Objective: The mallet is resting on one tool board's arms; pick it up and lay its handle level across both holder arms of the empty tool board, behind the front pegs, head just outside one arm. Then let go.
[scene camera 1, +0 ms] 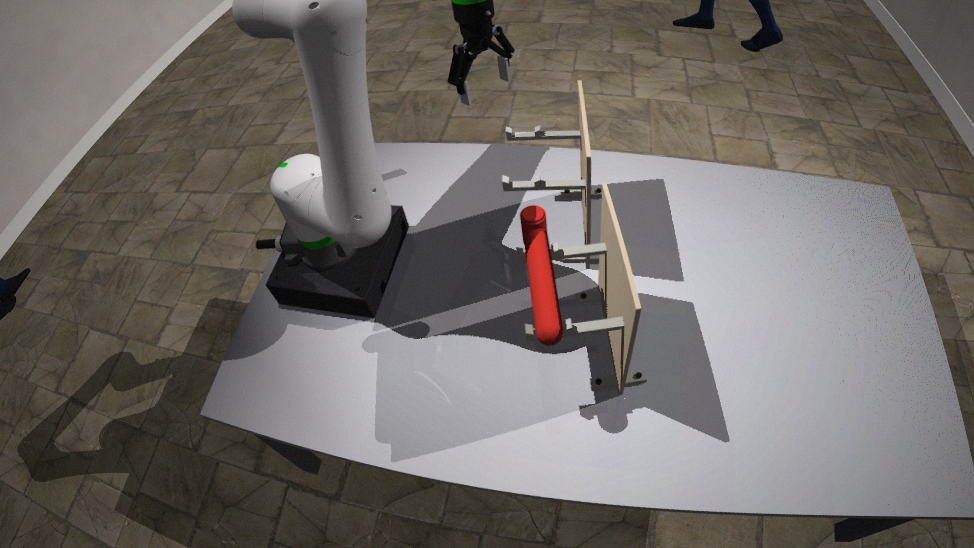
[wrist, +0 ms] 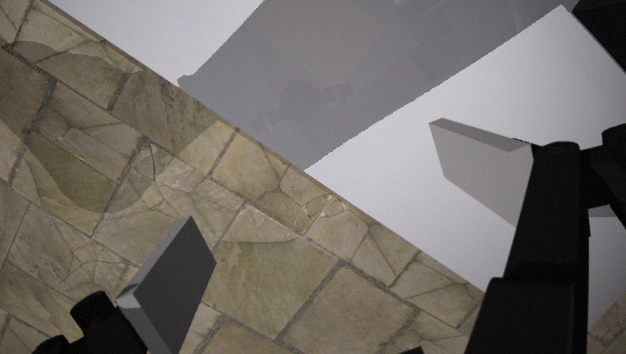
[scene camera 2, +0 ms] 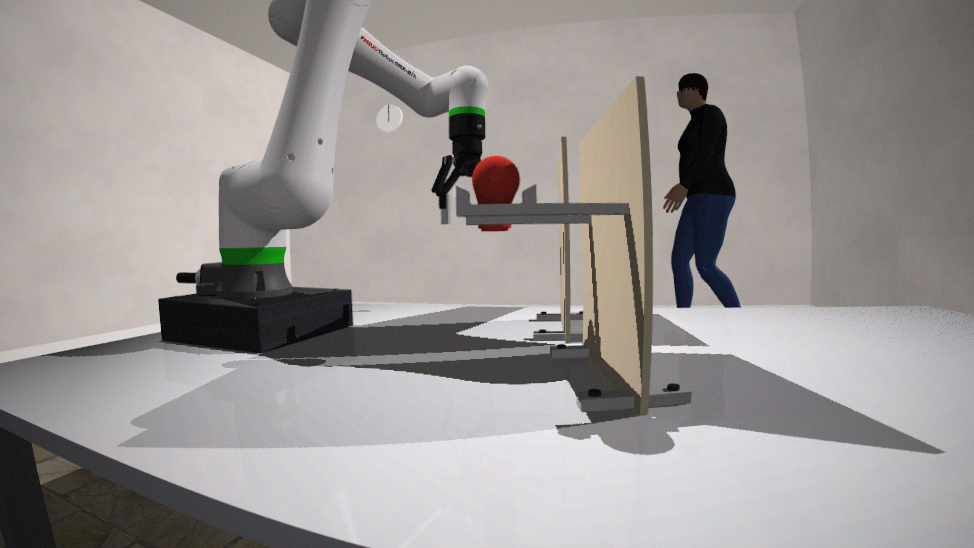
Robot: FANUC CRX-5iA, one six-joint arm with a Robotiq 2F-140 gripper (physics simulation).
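The red mallet rests on the near tool board, its handle across both holder arms between the pegs. Its head is at the far end, just beyond that board's far arm. The empty tool board stands farther back; its two arms point toward the robot base and bear nothing. My gripper is open and empty, pointing down, near the table's far edge and apart from the mallet. In scene camera 2 the mallet hides part of it.
The robot's black base stands on the left of the table. The two upright boards stand one behind the other. A person stands beyond the table, and another foot shows at the left.
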